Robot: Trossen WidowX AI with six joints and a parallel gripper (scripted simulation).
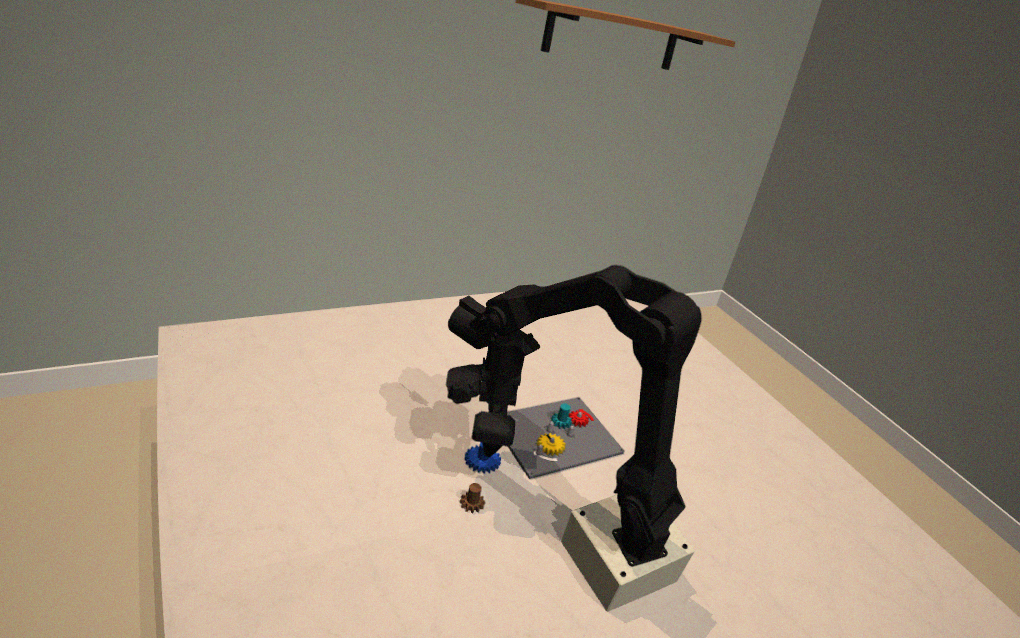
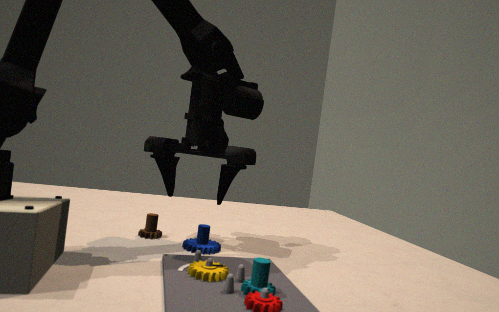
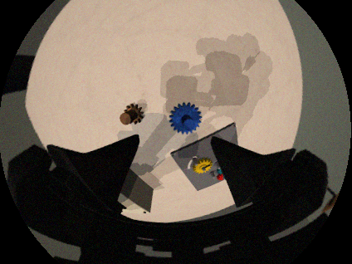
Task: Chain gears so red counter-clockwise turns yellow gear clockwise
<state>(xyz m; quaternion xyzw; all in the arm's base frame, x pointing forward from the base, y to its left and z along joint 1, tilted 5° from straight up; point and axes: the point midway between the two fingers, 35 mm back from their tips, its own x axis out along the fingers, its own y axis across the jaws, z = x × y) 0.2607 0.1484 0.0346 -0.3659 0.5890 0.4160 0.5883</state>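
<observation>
Right now my gripper tip is 70 mm past the brown gear, 60 mm above it and 40 mm to the right of it. Also, from my gripper tip: yellow gear: 140 mm to the right, 60 mm below, 30 mm ahead; white arrow: 120 mm to the right, 70 mm below; blue gear: 60 mm below, 20 mm ahead, 10 mm to the right.
</observation>
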